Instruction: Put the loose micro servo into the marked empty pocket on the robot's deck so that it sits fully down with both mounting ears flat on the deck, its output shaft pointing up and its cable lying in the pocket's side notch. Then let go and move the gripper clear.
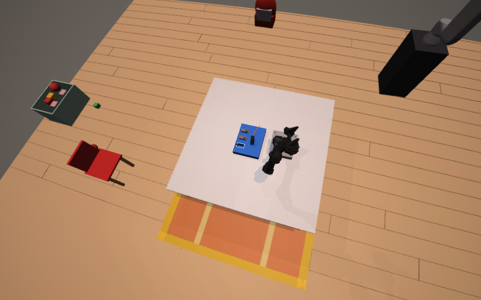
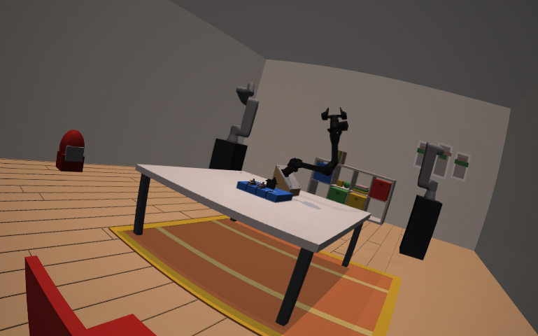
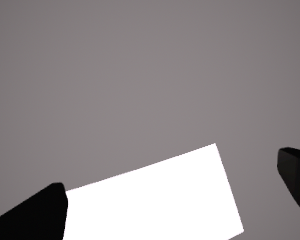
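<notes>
My gripper tip is 30 cm short of the blue deck, 22 cm to the left of it and 69 cm above it.
</notes>
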